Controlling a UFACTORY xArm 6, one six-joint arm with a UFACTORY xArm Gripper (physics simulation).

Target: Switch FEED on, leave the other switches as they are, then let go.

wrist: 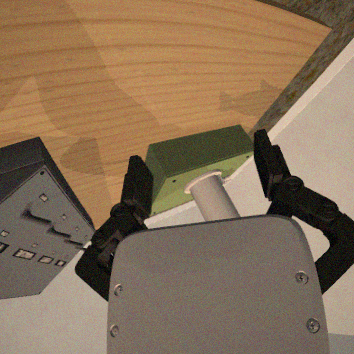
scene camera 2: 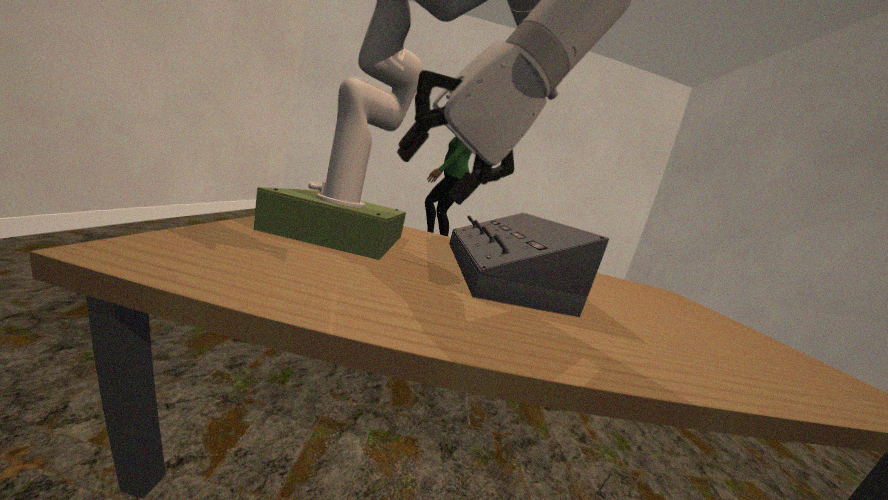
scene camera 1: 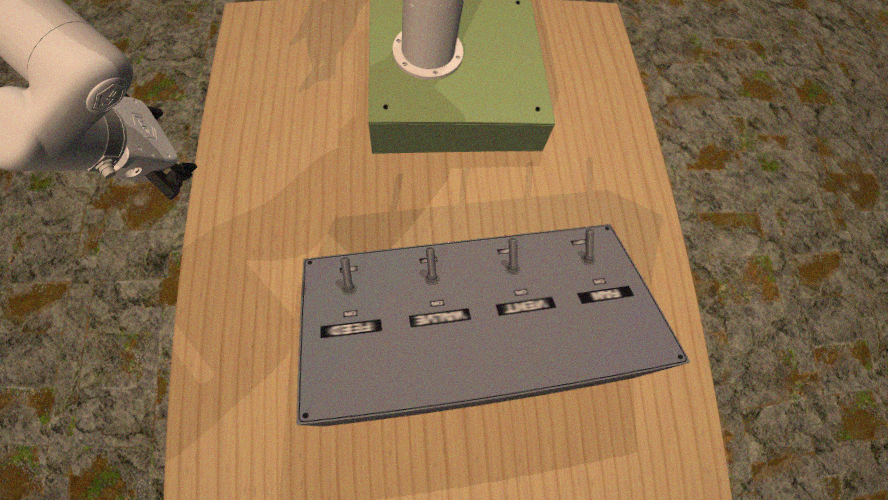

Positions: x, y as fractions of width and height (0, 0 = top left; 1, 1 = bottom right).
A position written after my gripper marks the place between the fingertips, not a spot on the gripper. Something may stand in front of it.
Scene:
my gripper: wrist 0.56, 0.44; scene camera 2 0.48, 0.36; scene camera 1 0.19, 0.29

